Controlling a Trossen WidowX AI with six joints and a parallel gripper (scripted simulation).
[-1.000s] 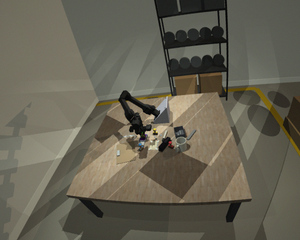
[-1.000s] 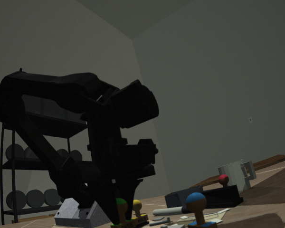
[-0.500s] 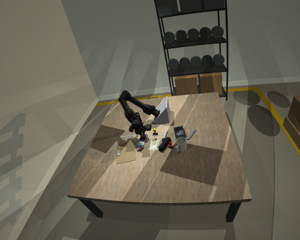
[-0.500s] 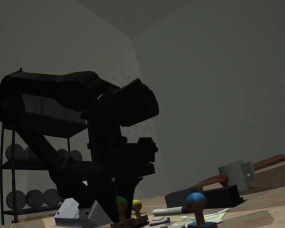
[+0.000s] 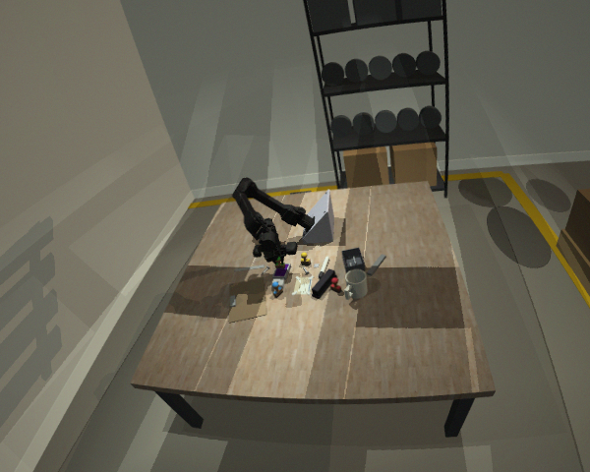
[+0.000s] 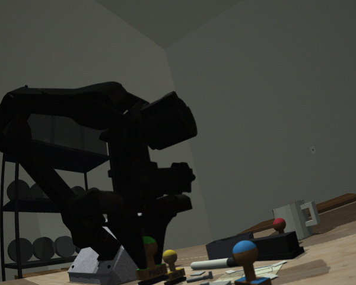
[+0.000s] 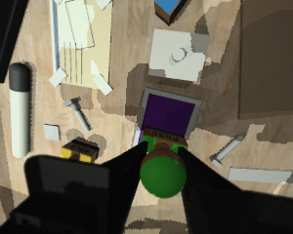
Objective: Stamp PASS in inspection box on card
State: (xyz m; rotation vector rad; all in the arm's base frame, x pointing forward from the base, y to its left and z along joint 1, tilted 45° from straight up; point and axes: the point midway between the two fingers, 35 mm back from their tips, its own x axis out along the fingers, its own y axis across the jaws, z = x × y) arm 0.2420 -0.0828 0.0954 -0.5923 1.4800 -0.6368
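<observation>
The purple ink pad is 50 mm below my gripper tip. Also, from my gripper tip: green-knobbed stamp right at my gripper tip; blue-knobbed stamp 130 mm ahead, 30 mm below; yellow stamp 50 mm behind, 110 mm to the left, 30 mm below.
</observation>
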